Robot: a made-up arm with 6 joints.
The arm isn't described. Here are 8 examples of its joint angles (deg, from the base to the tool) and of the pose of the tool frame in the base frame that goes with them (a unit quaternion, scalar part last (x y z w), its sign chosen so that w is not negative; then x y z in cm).
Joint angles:
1: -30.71 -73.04 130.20 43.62 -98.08 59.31
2: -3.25 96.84 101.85 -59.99 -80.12 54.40
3: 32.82 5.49 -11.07 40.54 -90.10 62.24
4: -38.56 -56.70 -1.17 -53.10 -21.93 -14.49
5: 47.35 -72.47 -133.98 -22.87 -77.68 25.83
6: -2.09 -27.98 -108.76 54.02 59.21 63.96
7: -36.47 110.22 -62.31 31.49 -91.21 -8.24
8: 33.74 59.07 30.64 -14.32 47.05 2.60
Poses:
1: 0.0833 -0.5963 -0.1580 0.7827 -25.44 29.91 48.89
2: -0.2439 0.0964 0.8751 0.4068 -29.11 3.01 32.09
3: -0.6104 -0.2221 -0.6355 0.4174 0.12 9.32 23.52
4: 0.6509 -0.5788 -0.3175 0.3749 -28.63 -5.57 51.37
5: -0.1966 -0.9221 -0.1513 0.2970 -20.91 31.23 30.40
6: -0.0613 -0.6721 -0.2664 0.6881 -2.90 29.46 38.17
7: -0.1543 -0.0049 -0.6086 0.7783 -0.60 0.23 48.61
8: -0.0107 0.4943 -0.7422 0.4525 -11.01 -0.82 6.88
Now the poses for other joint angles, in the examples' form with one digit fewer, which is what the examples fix.
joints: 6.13 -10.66 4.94 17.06 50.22 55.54
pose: 0.279 -0.717 0.560 0.308 -36.5 24.4 20.9
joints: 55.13 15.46 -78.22 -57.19 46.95 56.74
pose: -0.095 -0.404 0.110 0.903 -18.5 33.7 21.7
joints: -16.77 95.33 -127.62 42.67 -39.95 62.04
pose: 0.094 0.747 -0.182 0.632 -5.8 27.3 35.2
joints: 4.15 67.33 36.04 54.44 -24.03 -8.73
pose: -0.558 -0.186 -0.638 0.497 -0.5 12.5 39.1
